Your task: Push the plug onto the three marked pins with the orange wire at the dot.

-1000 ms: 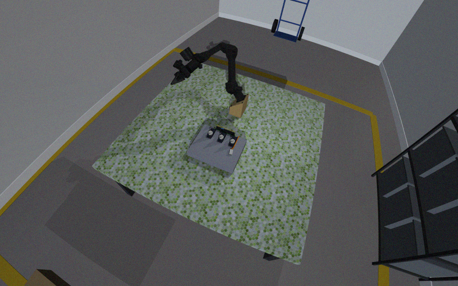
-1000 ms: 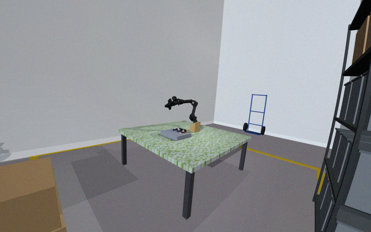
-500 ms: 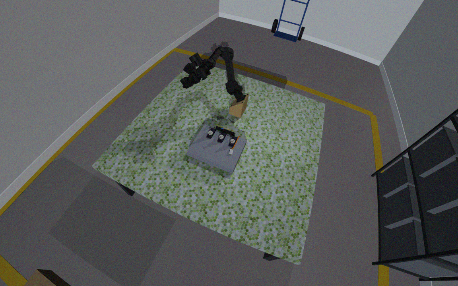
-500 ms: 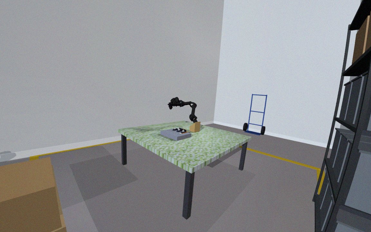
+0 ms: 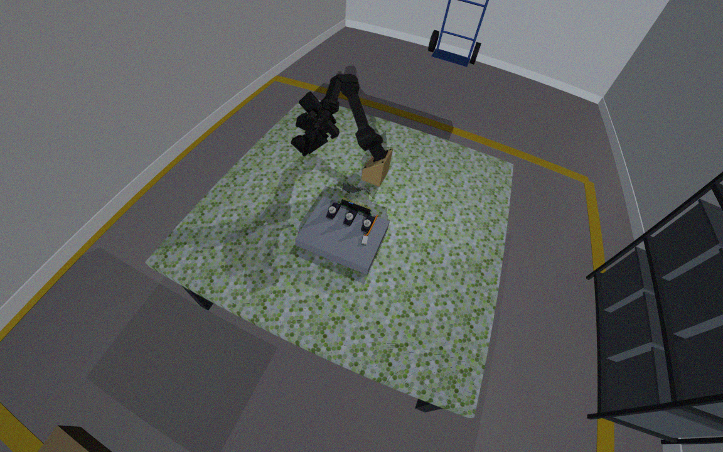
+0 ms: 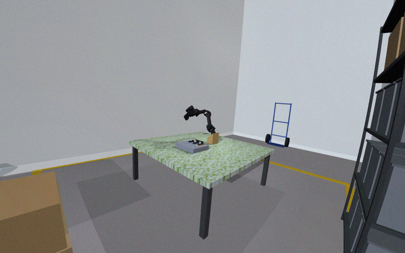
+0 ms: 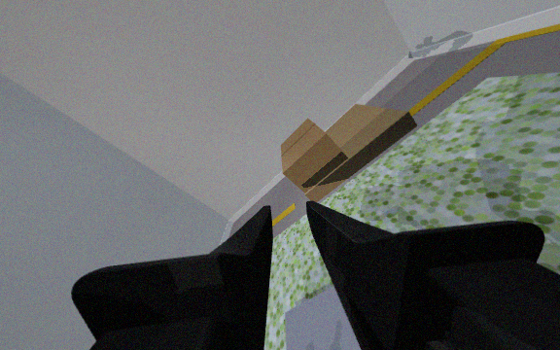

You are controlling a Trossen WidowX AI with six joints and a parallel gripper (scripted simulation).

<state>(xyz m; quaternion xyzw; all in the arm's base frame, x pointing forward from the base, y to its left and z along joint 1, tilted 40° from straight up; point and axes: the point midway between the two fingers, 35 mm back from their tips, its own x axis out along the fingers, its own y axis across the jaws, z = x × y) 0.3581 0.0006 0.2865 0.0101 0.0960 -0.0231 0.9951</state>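
Now: the blue band 29 cm below my gripper tip, 14 cm to the left of it and 9 cm behind it. From my gripper tip the other things lie so: grey holder (34 cm below, 15 cm to the left, 7 cm ahead).
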